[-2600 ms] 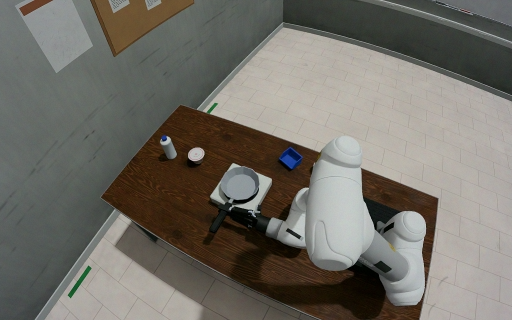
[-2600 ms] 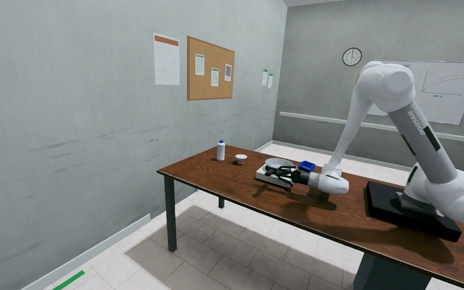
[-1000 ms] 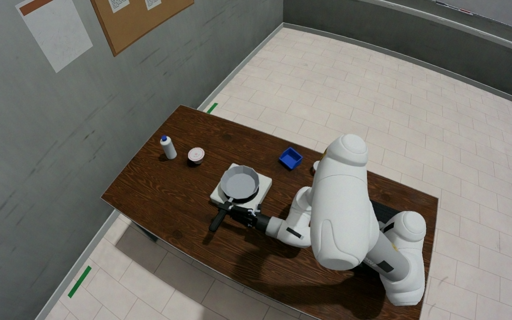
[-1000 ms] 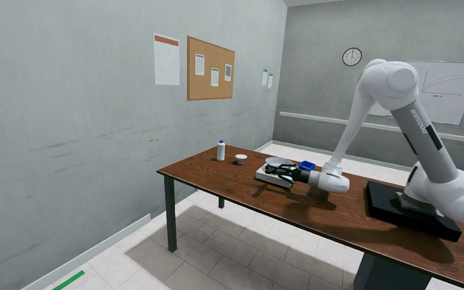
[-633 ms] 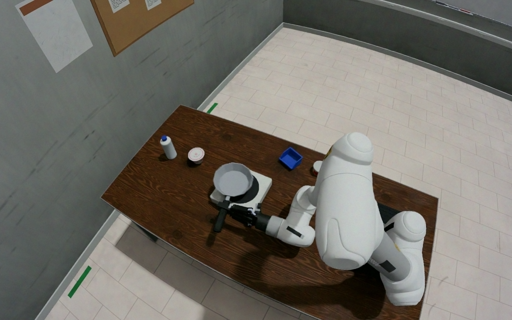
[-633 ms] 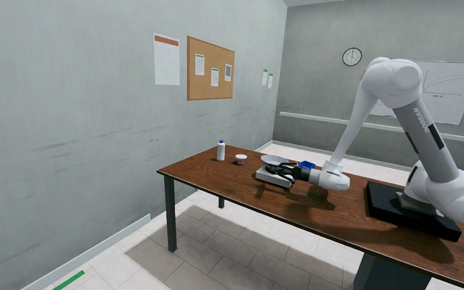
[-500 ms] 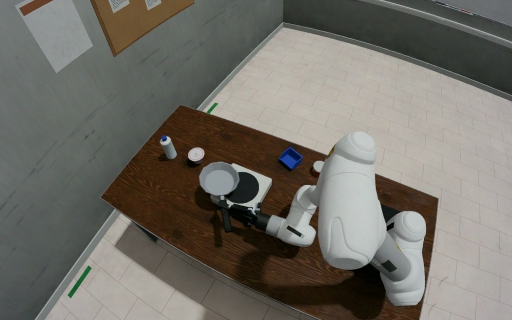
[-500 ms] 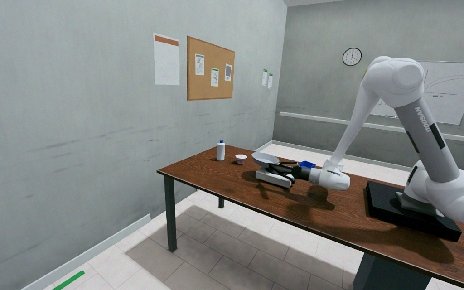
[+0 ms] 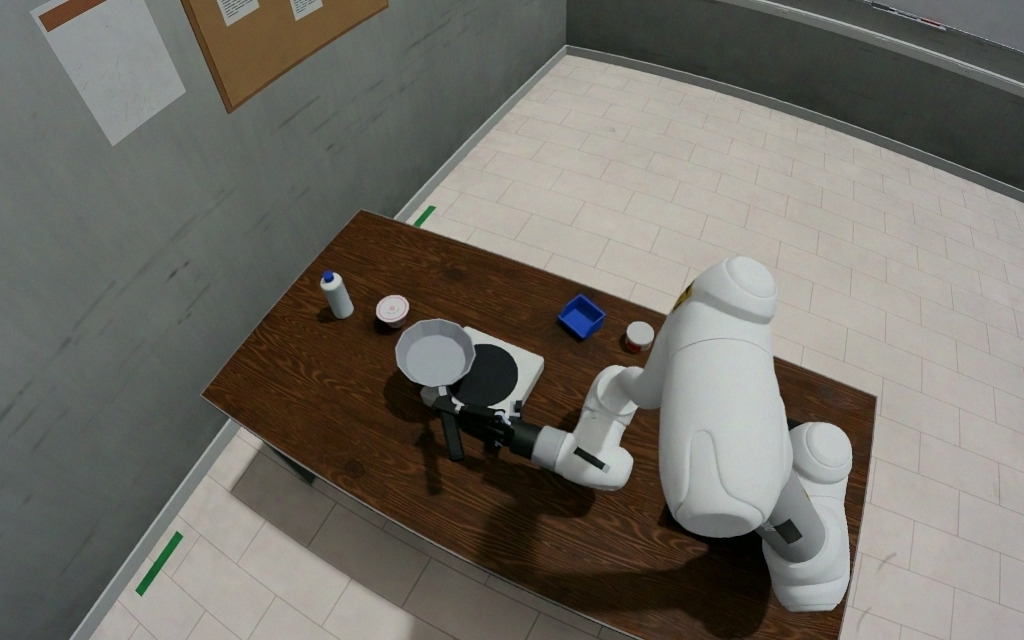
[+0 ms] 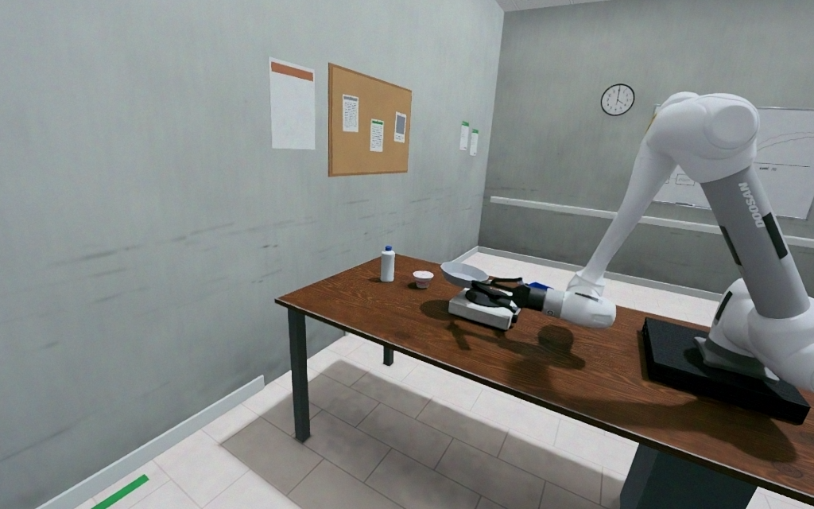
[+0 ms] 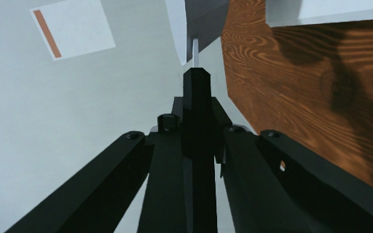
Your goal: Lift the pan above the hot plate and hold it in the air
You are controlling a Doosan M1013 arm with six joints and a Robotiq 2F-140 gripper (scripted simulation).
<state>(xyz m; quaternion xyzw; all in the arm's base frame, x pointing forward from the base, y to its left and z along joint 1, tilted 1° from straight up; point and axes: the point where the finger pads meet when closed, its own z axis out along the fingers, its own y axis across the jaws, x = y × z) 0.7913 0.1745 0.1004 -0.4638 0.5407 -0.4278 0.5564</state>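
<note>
The grey pan is 80 mm to the right of my hand, 70 mm ahead of it and 20 mm below it. Round my hand: blue bin 470 mm to the right, 150 mm below, 150 mm behind; then hot plate 170 mm to the right, 140 mm below, 10 mm behind; then white cup 350 mm ahead, 260 mm to the right, 130 mm below.
</note>
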